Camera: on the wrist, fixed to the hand. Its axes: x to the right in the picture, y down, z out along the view.
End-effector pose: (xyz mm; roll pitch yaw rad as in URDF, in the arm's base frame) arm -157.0 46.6 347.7 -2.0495 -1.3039 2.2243
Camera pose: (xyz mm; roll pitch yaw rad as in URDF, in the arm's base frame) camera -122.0 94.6 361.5 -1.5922 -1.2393 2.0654
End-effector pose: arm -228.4 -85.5 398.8 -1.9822 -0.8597 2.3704
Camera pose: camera -206.5 -28.6 401.5 -1.6271 -0.7945 2.3028
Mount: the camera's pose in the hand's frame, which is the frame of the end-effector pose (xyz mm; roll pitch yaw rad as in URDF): 17.7 37.4 -44.8 0.3060 0.0178 0.0776
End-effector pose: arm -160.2 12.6 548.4 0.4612 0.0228 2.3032
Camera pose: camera -211.4 -10.4 524.5 0.7676 0.0042 2.3806
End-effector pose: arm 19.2 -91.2 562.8 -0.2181 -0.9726 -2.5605
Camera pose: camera -10.2 -142.6 548.2 -0.0117 -0.9348 -2.4393
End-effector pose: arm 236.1 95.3 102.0 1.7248 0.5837 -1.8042
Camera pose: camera 264.6 48.5 128.8 2.0335 0.5043 -1.7977
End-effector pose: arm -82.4 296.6 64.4 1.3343 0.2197 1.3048
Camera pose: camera -126.9 332.5 85.8 1.6462 0.1483 1.3407
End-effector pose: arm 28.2 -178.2 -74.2 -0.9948 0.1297 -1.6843
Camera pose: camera 9.9 -186.5 -131.8 -0.6849 0.2044 -1.6564
